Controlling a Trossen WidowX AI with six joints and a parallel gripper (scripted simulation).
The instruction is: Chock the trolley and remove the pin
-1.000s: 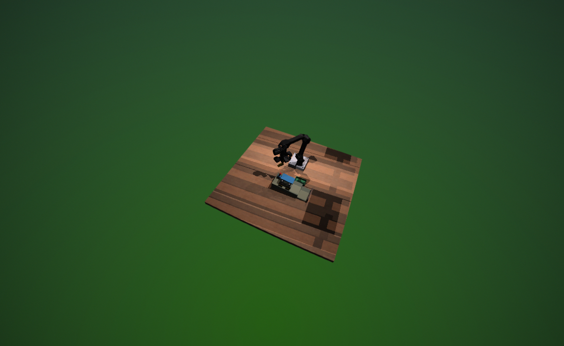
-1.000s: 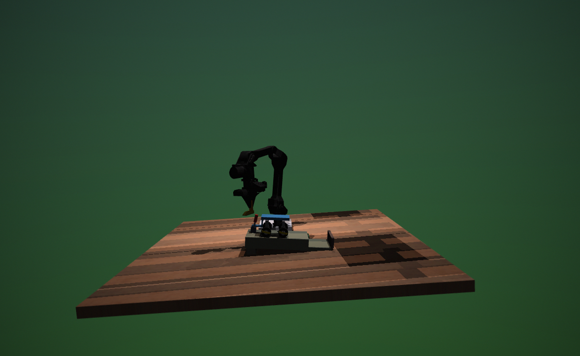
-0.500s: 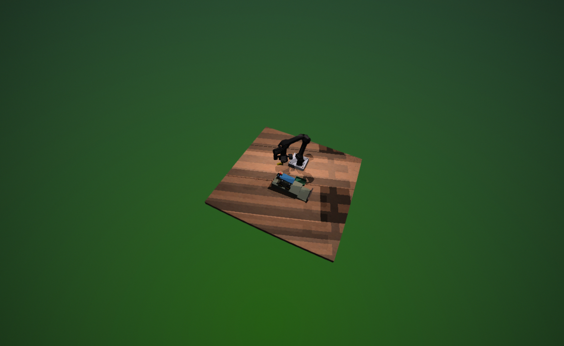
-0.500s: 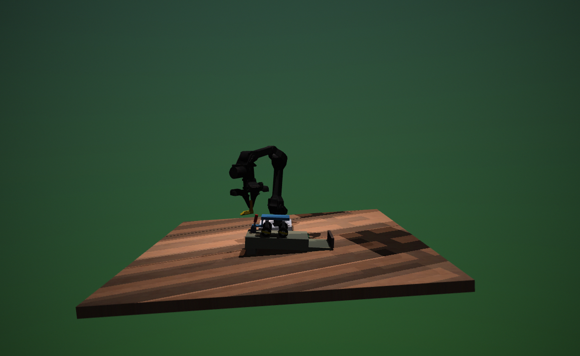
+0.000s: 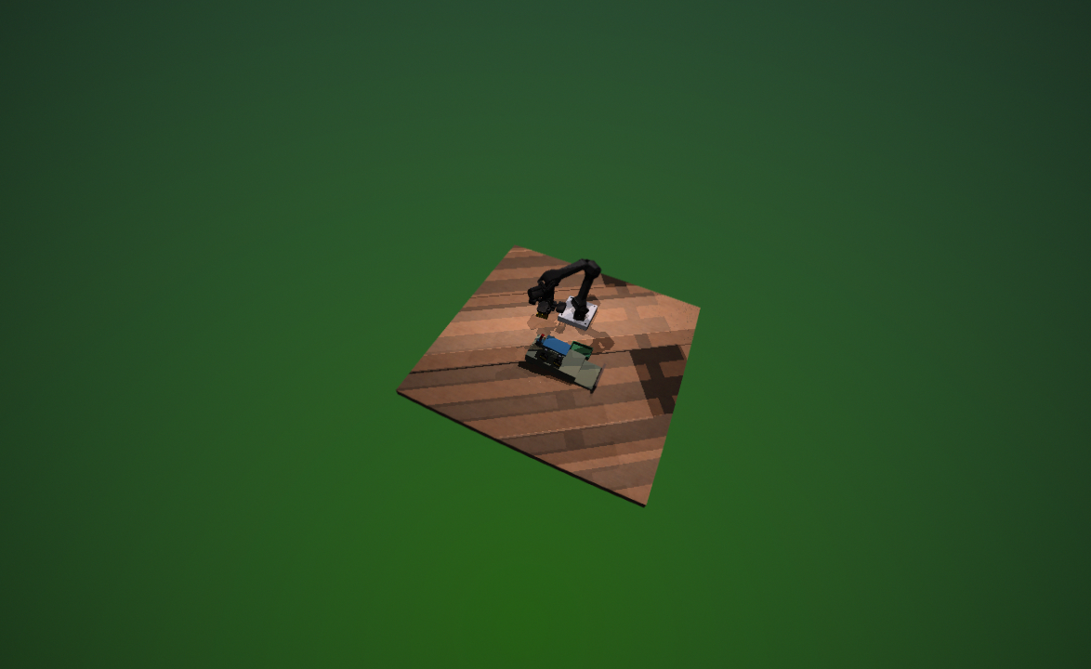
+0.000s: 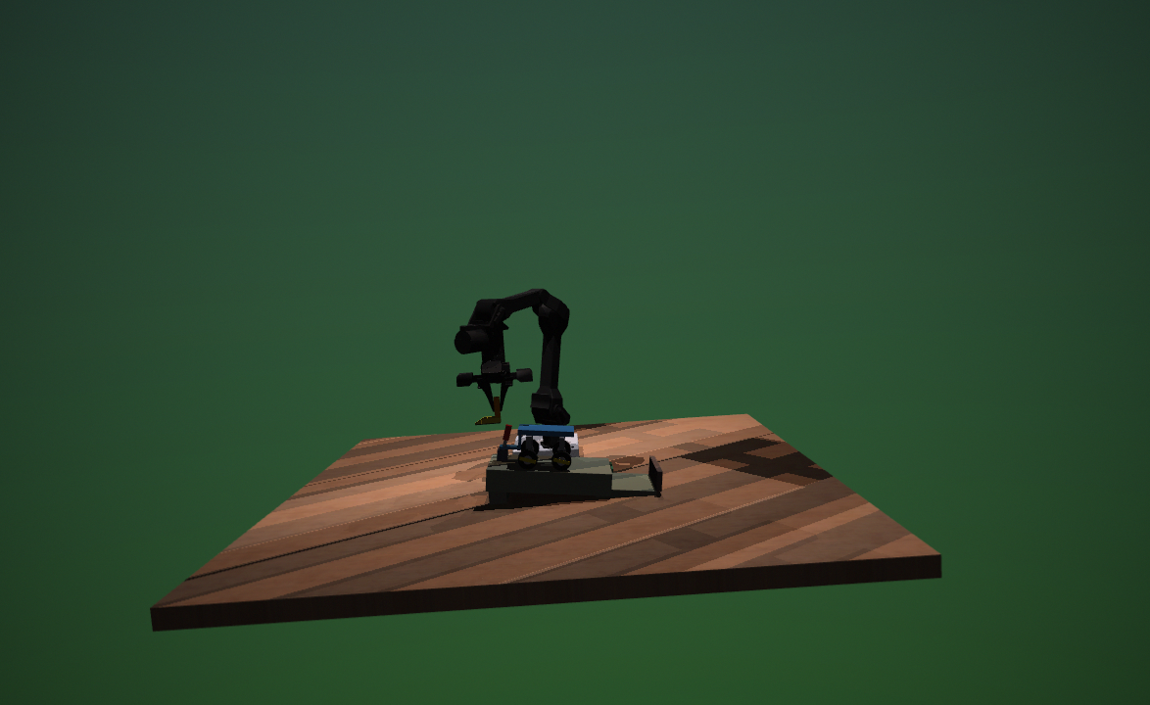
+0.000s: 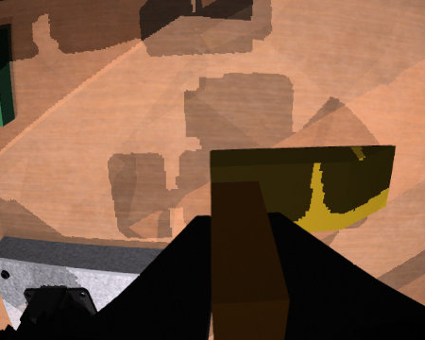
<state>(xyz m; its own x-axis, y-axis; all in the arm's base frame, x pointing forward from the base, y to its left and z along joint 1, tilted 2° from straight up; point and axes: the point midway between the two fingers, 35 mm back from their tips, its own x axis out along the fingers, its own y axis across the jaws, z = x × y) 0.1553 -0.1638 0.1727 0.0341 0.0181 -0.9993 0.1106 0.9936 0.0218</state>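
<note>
Now: gripper tip 130 mm short of the red-headed stop pin and 50 mm above it. From my gripper tip the other things lie so: trolley: 170 mm ahead, 90 mm to the left, 70 mm below; ramp: 170 mm ahead, 100 mm to the left, 130 mm below; yellow chock: 20 mm to the right, 10 mm below.
</note>
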